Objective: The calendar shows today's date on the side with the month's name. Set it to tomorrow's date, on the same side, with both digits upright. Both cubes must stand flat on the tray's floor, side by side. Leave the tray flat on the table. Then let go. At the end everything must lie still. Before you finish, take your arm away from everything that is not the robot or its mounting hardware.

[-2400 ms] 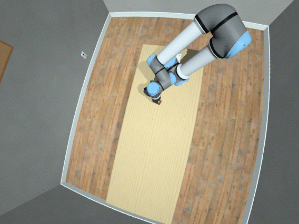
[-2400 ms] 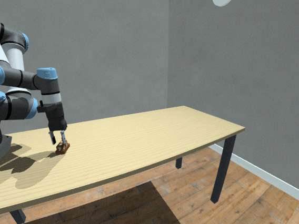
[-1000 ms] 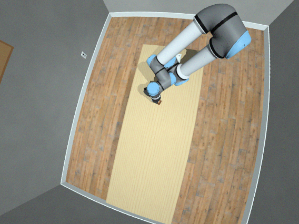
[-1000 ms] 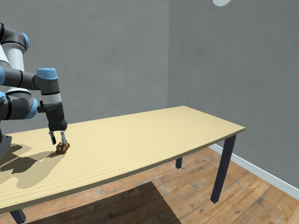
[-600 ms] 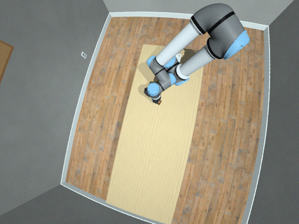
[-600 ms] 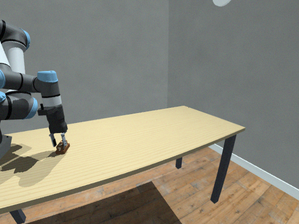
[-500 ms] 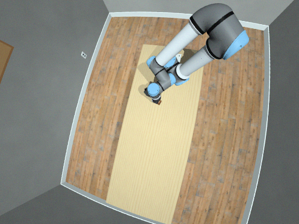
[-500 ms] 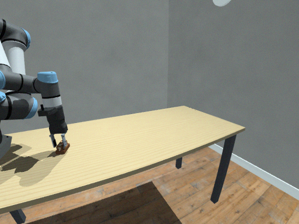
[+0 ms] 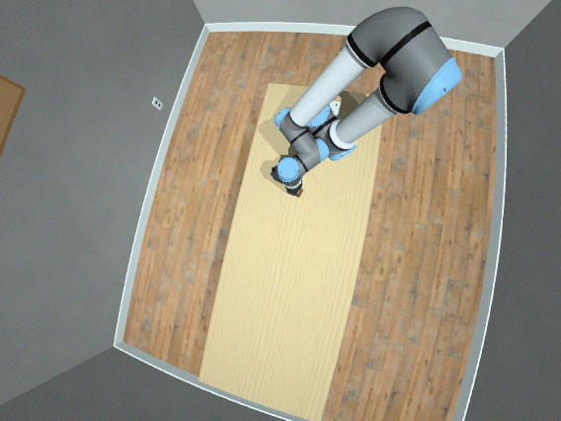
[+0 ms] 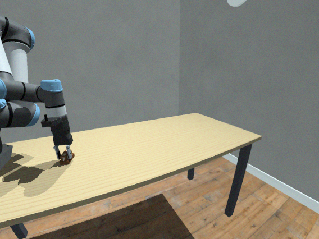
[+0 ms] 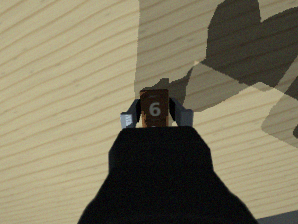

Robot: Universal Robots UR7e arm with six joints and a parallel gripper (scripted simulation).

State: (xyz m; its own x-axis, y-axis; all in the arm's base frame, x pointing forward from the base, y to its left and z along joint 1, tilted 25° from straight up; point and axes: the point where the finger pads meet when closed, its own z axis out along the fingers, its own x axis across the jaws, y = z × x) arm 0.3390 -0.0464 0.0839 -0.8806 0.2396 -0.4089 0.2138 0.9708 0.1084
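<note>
Now: the dark brown calendar tray 3 cm below my hand and 2 cm to the left of it.
</note>
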